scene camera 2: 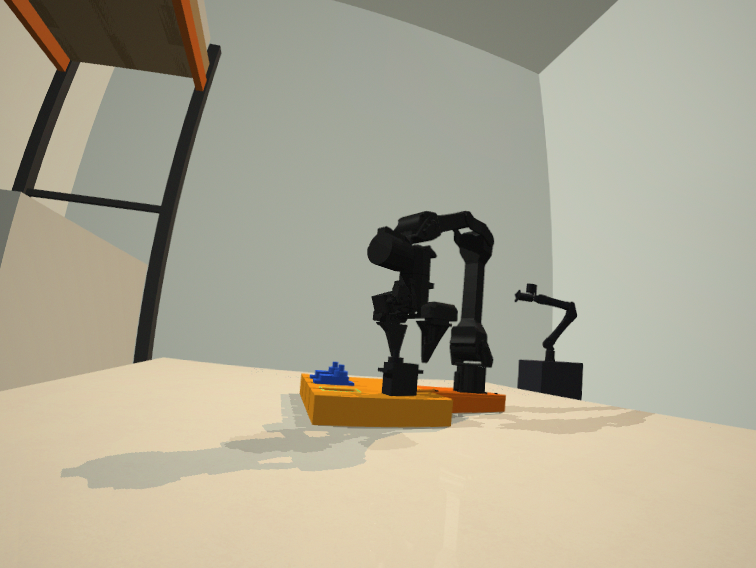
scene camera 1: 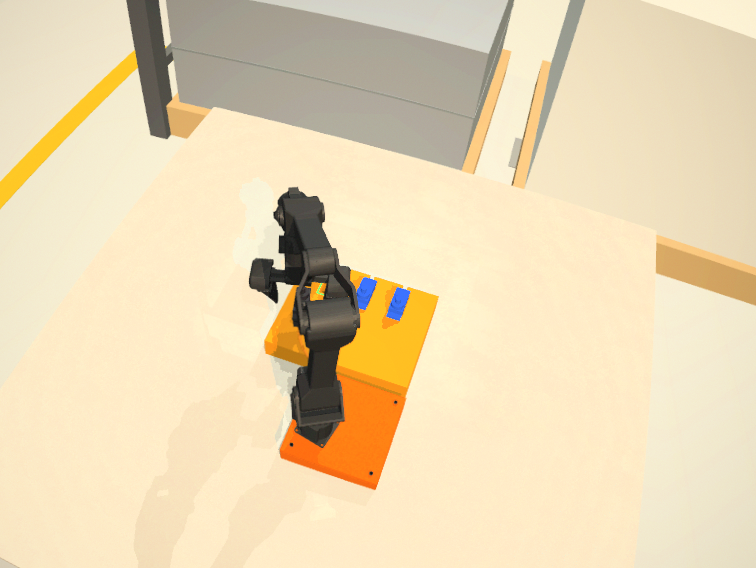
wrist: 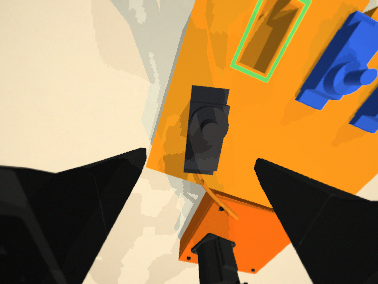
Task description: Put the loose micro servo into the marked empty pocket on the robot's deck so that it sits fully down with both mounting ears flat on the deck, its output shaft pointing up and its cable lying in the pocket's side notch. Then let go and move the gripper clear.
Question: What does my gripper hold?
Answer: Nothing.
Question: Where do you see a black micro servo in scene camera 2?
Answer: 399,379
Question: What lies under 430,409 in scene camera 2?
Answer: An orange deck.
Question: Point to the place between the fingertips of my gripper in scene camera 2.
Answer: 408,360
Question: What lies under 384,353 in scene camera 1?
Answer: An orange deck.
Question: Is my gripper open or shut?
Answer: Open.
